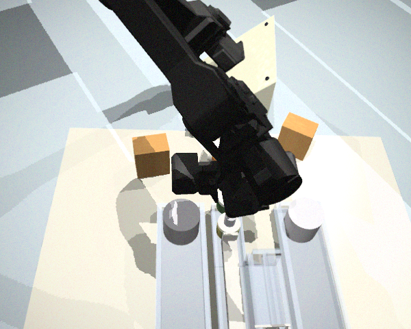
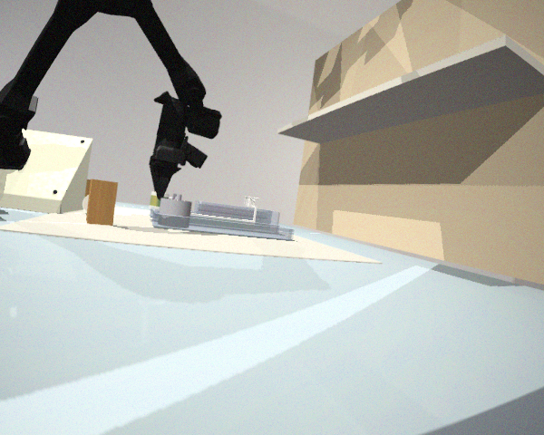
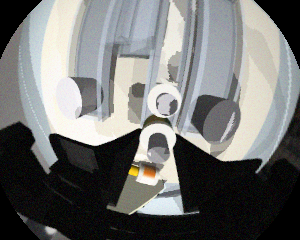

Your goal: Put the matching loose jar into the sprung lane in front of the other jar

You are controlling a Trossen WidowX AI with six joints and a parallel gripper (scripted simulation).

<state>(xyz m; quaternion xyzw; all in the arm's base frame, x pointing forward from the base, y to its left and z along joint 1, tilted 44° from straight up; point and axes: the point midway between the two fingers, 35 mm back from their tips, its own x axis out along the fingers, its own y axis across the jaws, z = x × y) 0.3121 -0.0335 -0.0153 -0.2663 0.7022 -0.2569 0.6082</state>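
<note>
My gripper tip is 160 mm short of the grey lane rack, 30 mm to the right of it and 30 mm above it. The rest, counted from my gripper tip: red mark: 220 mm ahead, 50 mm to the left, 20 mm above; then shelf: 520 mm ahead, 320 mm above, 20 mm to the left.
</note>
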